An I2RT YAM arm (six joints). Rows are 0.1 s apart.
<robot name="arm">
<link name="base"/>
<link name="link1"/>
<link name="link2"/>
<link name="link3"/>
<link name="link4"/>
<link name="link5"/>
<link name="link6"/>
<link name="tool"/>
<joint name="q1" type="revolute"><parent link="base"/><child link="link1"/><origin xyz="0 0 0.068" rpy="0 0 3.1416"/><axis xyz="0 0 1"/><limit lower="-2.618" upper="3.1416"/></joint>
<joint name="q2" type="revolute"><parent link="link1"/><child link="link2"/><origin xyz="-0.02 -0.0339 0.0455" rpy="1.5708 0 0"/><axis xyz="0 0 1"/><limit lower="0" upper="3.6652"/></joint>
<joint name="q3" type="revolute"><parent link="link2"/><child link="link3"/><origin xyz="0.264 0 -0.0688" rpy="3.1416 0 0"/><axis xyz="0 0 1"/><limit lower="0" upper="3.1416"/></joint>
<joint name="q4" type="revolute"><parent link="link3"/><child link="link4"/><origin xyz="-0.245 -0.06 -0.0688" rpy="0 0 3.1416"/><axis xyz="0 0 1"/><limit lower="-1.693" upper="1.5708"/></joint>
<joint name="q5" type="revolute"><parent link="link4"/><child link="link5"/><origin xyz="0.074 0.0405 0.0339" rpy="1.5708 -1.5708 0"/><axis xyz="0 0 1"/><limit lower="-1.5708" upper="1.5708"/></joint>
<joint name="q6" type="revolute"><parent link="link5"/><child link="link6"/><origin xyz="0 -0.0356 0.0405" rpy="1.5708 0 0"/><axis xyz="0 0 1"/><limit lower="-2.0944" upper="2.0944"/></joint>
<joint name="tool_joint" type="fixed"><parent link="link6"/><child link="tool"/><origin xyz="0 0 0" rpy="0 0 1.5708"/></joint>
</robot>
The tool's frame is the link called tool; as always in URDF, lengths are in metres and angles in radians.
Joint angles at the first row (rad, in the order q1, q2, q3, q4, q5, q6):
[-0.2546, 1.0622, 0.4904, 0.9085, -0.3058, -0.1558]
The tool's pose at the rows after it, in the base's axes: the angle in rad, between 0 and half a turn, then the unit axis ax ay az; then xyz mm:
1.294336 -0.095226 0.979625 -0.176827 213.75 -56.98 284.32
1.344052 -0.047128 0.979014 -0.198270 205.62 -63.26 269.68
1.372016 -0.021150 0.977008 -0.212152 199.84 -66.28 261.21
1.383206 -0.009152 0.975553 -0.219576 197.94 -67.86 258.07
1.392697 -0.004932 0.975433 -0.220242 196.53 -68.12 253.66
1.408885 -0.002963 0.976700 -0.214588 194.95 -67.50 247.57
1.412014 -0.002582 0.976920 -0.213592 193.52 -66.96 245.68
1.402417 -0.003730 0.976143 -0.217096 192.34 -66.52 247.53
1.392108 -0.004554 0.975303 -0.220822 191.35 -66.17 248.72
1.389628 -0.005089 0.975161 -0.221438 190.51 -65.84 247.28
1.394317 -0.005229 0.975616 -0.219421 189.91 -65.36 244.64
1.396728 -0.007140 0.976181 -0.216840 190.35 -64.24 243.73
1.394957 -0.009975 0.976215 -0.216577 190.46 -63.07 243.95
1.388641 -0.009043 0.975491 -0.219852 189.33 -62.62 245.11
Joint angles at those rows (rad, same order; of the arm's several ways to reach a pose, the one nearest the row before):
[-0.3008, 1.0157, 0.4248, 0.9012, -0.2527, -0.1497]
[-0.3343, 0.9924, 0.3733, 0.8837, -0.2184, -0.1459]
[-0.3534, 0.9741, 0.3409, 0.8737, -0.1974, -0.1455]
[-0.3618, 0.9699, 0.3298, 0.8719, -0.1863, -0.1455]
[-0.3649, 0.9699, 0.3149, 0.8776, -0.1833, -0.1459]
[-0.3649, 0.9684, 0.2962, 0.8768, -0.1837, -0.1455]
[-0.3649, 0.9623, 0.2875, 0.8761, -0.1837, -0.1455]
[-0.3649, 0.9531, 0.2874, 0.8775, -0.1833, -0.1459]
[-0.3649, 0.9478, 0.2856, 0.8856, -0.1825, -0.1459]
[-0.3649, 0.9474, 0.2779, 0.8955, -0.1829, -0.1459]
[-0.3637, 0.9482, 0.2691, 0.8997, -0.1829, -0.1463]
[-0.3573, 0.9497, 0.2672, 0.8997, -0.1803, -0.1478]
[-0.3511, 0.9478, 0.2668, 0.8997, -0.1776, -0.1505]
[-0.3504, 0.9390, 0.2657, 0.8994, -0.1741, -0.1505]

